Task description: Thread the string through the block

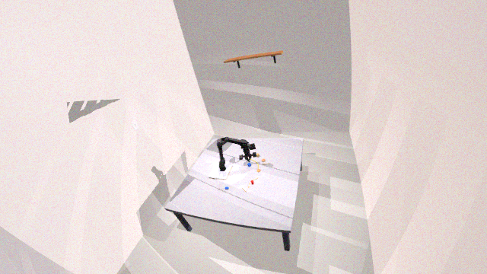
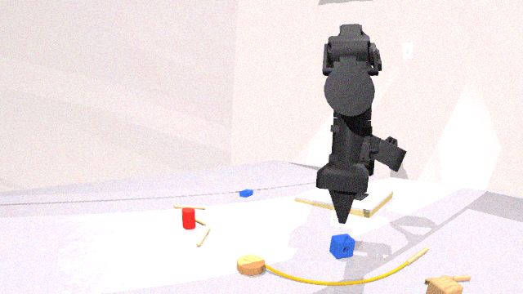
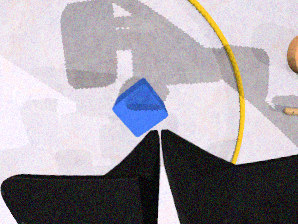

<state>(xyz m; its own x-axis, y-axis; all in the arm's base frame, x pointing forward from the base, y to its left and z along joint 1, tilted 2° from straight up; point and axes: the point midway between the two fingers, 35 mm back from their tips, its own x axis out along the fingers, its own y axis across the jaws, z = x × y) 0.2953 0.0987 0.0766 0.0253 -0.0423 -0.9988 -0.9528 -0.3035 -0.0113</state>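
Right now the yellow string is 3 cm behind my gripper tip, 11 cm to the left of it and 6 cm below it. The rest, counted from my gripper tip: round wooden button: 12 cm ahead, 8 cm to the right, 5 cm below; then light wooden piece: 4 cm ahead, 17 cm to the left, 5 cm below; then thin wooden stick: 5 cm behind, 12 cm to the left, 6 cm below.
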